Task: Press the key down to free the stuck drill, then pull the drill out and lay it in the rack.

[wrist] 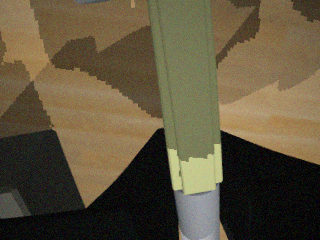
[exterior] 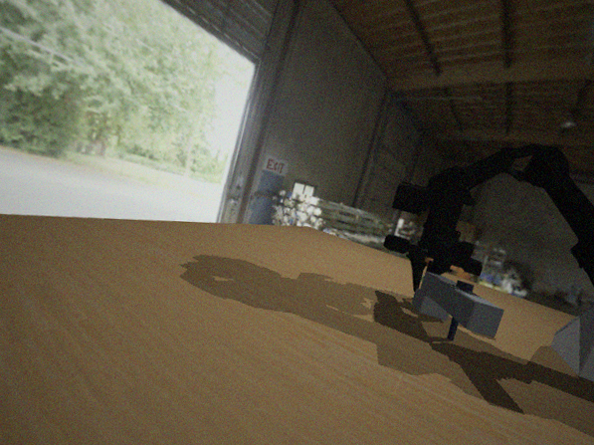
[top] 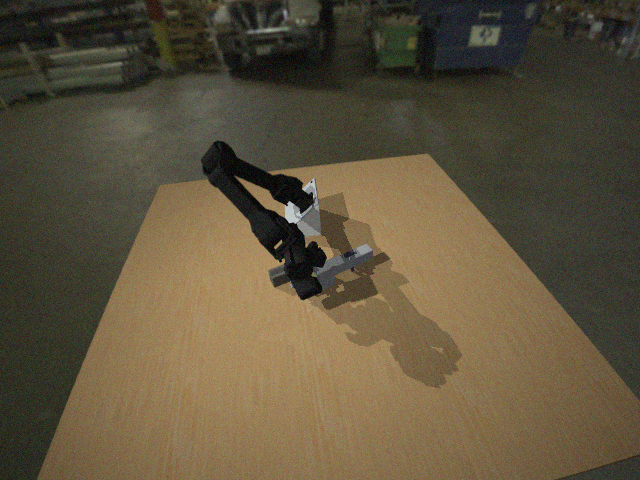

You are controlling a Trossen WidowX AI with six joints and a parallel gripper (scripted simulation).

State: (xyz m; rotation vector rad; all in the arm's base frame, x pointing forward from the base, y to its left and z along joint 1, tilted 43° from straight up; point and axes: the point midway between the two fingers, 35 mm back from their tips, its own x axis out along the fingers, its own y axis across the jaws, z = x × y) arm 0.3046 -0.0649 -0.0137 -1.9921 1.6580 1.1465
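The drill lies 4 cm to the left of my gripper tip, 4 cm above it and 1 cm behind it. From my gripper tip the other things lie so: grey block (13 cm to the left, 5 cm behind, 3 cm above); then dark blue key (15 cm to the left, 6 cm behind, 4 cm above); then dark grey rack (6 cm behind, 5 cm to the right, 1 cm above).
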